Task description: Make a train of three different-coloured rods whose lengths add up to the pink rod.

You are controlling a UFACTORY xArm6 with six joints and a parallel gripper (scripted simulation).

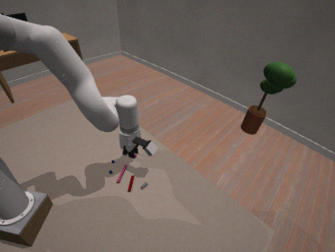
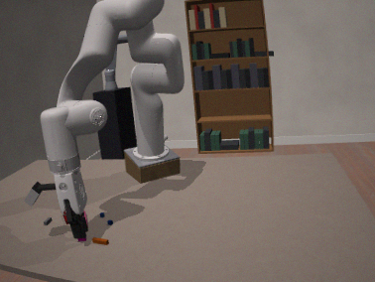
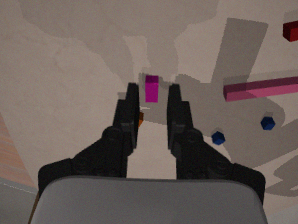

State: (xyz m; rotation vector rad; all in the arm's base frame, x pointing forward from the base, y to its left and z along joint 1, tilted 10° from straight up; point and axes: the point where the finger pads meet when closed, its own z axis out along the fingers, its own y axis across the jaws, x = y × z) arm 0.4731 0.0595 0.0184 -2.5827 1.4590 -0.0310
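Now: hand 30 mm above the magenta rod. The rest, counted from my hand: orange rod (10 mm behind, 50 mm to the left, 30 mm below); then red rod (70 mm behind, 130 mm to the right, 30 mm below); then pink rod (80 mm behind, 60 mm to the right, 30 mm below).
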